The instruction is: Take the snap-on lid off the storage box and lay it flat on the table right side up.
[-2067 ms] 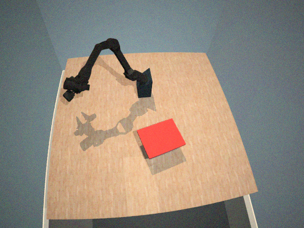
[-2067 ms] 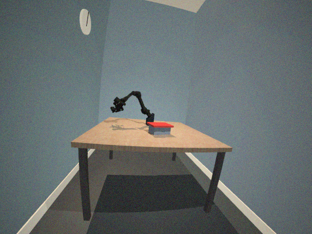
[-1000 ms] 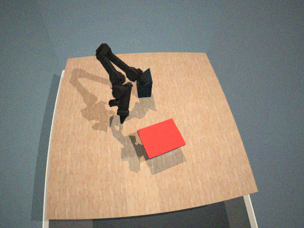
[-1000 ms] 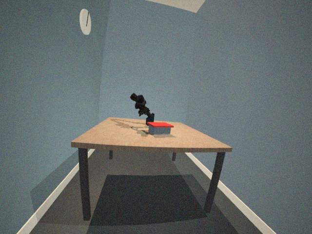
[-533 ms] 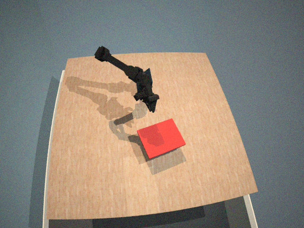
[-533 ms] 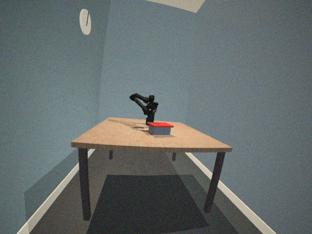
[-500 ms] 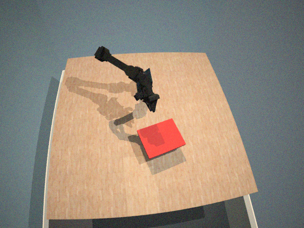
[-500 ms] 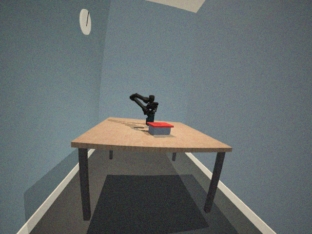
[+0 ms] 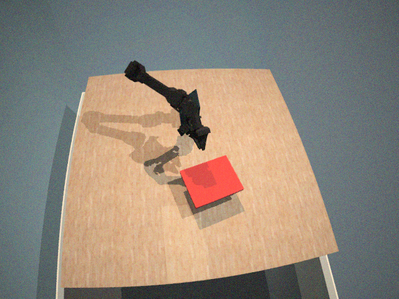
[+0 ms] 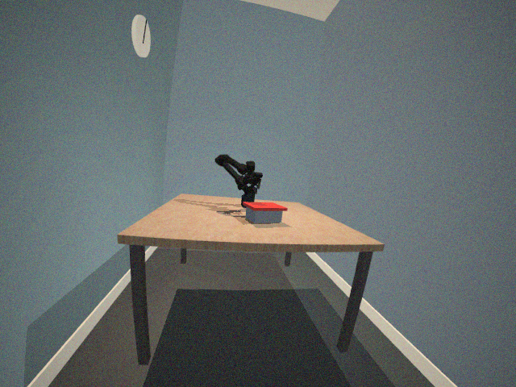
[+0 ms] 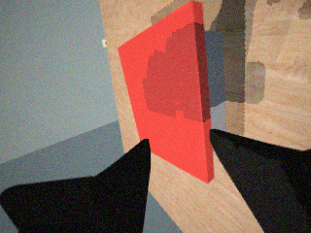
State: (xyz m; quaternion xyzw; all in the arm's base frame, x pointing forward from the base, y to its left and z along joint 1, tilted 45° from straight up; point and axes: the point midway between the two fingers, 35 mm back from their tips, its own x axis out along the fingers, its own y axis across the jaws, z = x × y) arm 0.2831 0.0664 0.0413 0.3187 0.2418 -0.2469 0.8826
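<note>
Right now my gripper tip is 120 mm short of the red lid, 40 mm to the right of it and 80 mm above it. Round my gripper tip: grey-blue storage box (120 mm ahead, 40 mm to the left, 120 mm below).
</note>
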